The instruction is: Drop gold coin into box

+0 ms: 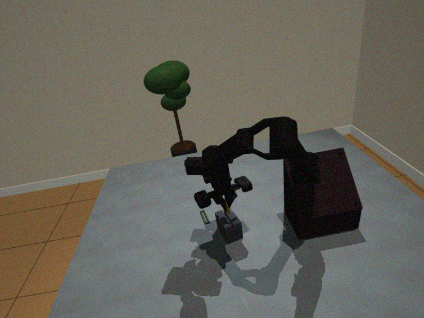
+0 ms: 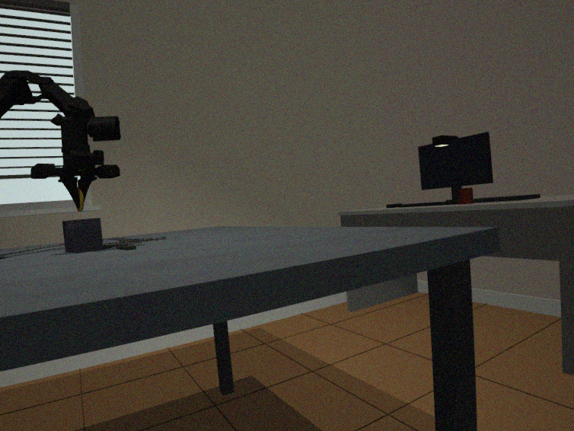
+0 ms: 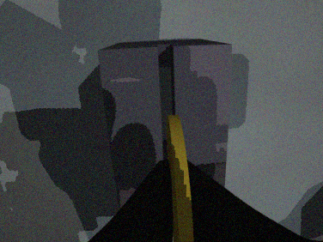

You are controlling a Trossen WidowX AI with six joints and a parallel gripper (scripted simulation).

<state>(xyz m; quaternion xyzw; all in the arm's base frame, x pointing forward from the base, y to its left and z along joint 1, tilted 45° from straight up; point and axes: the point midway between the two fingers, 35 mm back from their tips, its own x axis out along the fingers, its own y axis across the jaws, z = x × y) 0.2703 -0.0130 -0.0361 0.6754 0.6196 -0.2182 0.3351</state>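
My gripper tip is 2 cm below the gold coin.
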